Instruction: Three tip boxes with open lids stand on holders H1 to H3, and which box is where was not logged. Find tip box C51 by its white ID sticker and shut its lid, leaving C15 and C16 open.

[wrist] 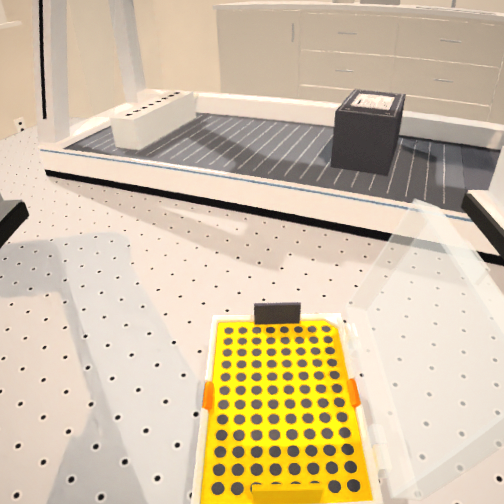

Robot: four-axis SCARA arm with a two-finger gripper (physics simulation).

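Observation:
A tip box (282,400) with a yellow insert full of dark tip holes sits at the bottom centre of the wrist view, seen from above. It has orange tabs on both long sides and a dark tab (276,312) at its far end. Its clear lid (440,325) stands open, swung out to the right. No ID sticker shows from this angle, so I cannot tell which box it is. My gripper's fingers do not show in the view; the gripper is open and holds nothing.
The perforated white table (125,310) spreads all around. At the back lies a long white tray with a dark ribbed deck (260,150), carrying a white rack (150,117) and a dark box (367,130). Dark holder edges show at the left (10,217) and right (482,220).

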